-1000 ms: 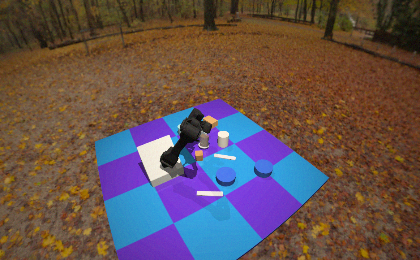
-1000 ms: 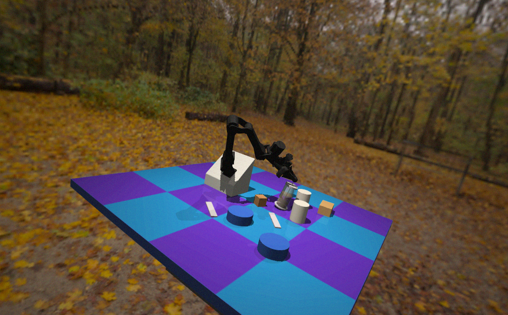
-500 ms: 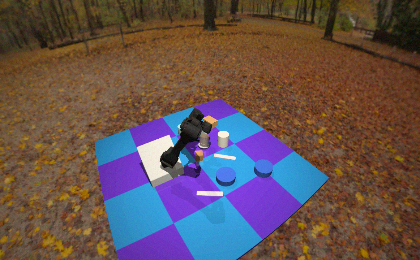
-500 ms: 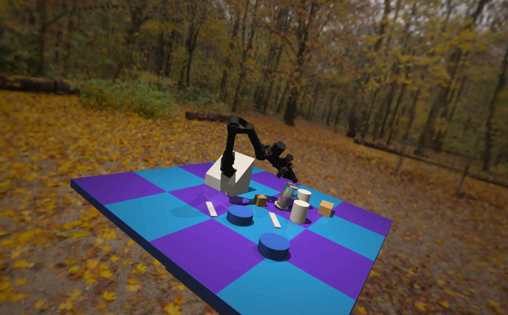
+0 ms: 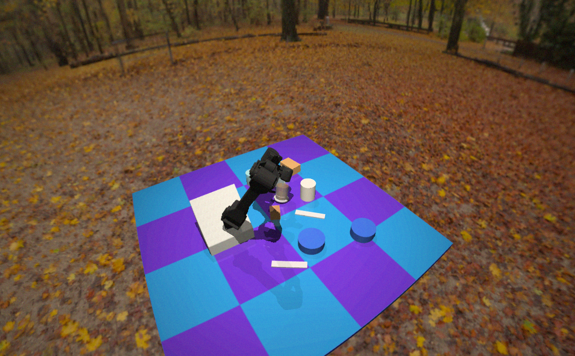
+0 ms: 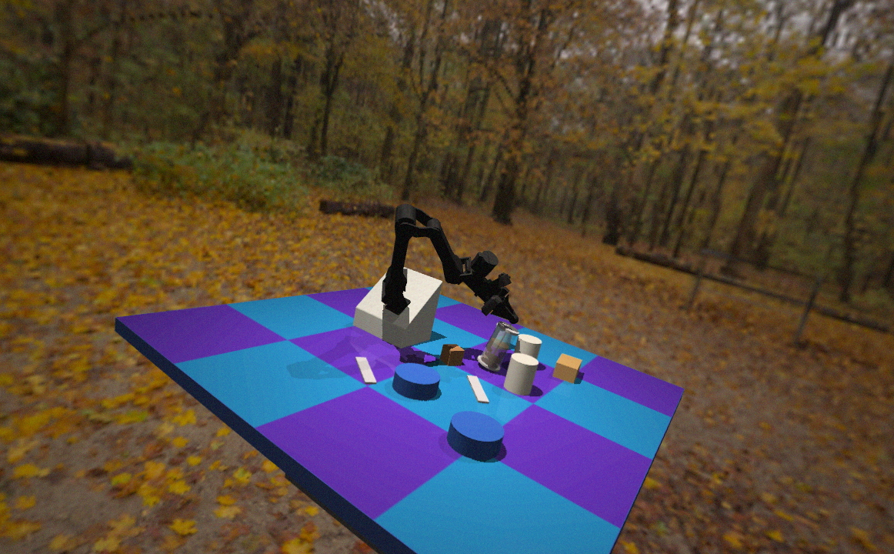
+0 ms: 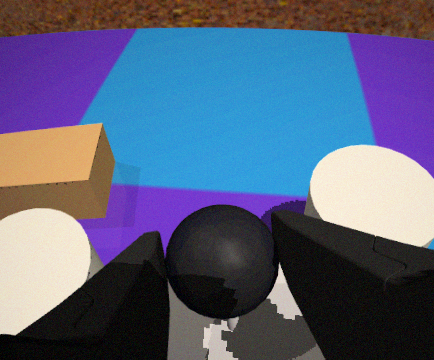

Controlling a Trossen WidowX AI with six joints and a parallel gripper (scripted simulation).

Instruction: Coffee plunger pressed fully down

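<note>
My gripper tip is now 4 cm past the coffee press and 8 cm above it. The rest, counted from my gripper tip: orange block 14 cm ahead, 19 cm to the left, 15 cm below; then orange cube 13 cm behind, 11 cm to the right, 15 cm below.
</note>
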